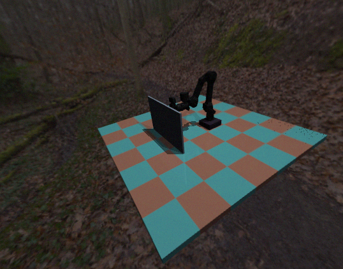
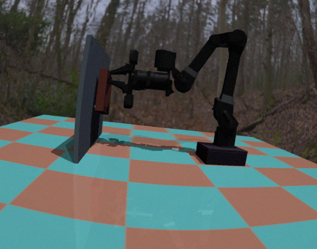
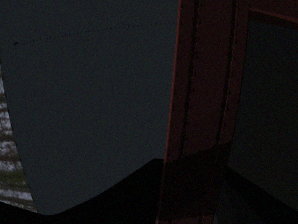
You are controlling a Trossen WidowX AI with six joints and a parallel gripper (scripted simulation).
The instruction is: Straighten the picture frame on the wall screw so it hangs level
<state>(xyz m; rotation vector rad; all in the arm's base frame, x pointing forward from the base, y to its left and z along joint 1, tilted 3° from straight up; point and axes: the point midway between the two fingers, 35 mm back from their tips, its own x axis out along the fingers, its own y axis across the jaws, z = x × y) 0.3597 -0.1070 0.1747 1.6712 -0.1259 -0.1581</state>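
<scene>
The dark red picture frame is 5 cm below my gripper tip and 1 cm to the left of it. Round my gripper tip: grey wall panel (7 cm below, 2 cm to the left, 2 cm ahead).
</scene>
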